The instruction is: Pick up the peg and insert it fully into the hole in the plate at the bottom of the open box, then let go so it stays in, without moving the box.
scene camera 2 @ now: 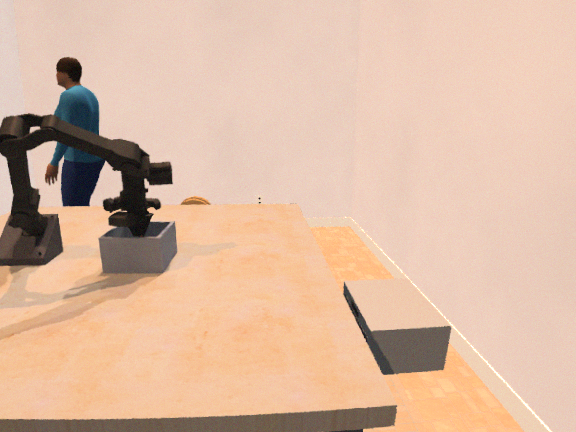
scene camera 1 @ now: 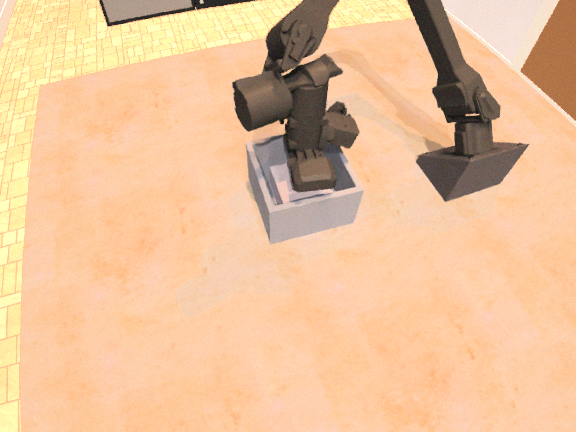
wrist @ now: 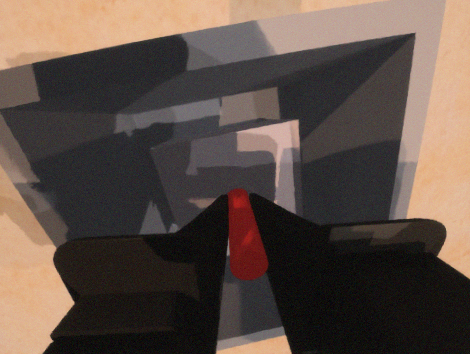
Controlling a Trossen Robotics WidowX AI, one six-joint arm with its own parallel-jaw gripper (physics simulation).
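Places are measured from the arm's base along level axes (x left, y back, z up), in millimetres.
Where they show: gripper, fingertip midpoint: [wrist: 238, 200]; arm's base at its link origin: [scene camera 2: 35, 226] [scene camera 1: 475, 152].
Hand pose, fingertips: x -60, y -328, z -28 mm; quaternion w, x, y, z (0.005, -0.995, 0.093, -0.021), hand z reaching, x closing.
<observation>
Things, the pixels of their top centre, and the offset from my fingertips. Level surfaces: height alone.
- red peg at its top centre: [wrist: 253, 267] dx -1, dy -1, dz +52 mm
- open grey box at its top centre: [wrist: 247, 240] [scene camera 1: 302, 164] [scene camera 2: 139, 228] dx +0, dy -3, dz +35 mm
- table at its surface level: dz -63 mm
The red peg [wrist: 246, 245] is held between the two black fingertips in the wrist view. My gripper [wrist: 238, 200] is shut on the peg and reaches down inside the open grey box [scene camera 1: 312, 220] [scene camera 2: 132, 256] [wrist: 425, 95]. The pale square plate [scene camera 1: 281, 186] [wrist: 215, 150] lies at the bottom of the box, beneath the fingers. In the wrist view the peg's far end overlaps the plate. The hole is hidden behind the peg and fingers, so I cannot tell whether the peg's tip is in it. The peg is hidden in both scene views.
The box stands on the table [scene camera 1: 200, 325] [scene camera 2: 225, 325], its walls close around the gripper. The arm's base [scene camera 1: 472, 170] [scene camera 2: 30, 250] stands beside the box. A person [scene camera 2: 79, 135] stands behind the table. A grey block [scene camera 2: 410, 320] is beyond the table's right edge in scene camera 2.
</observation>
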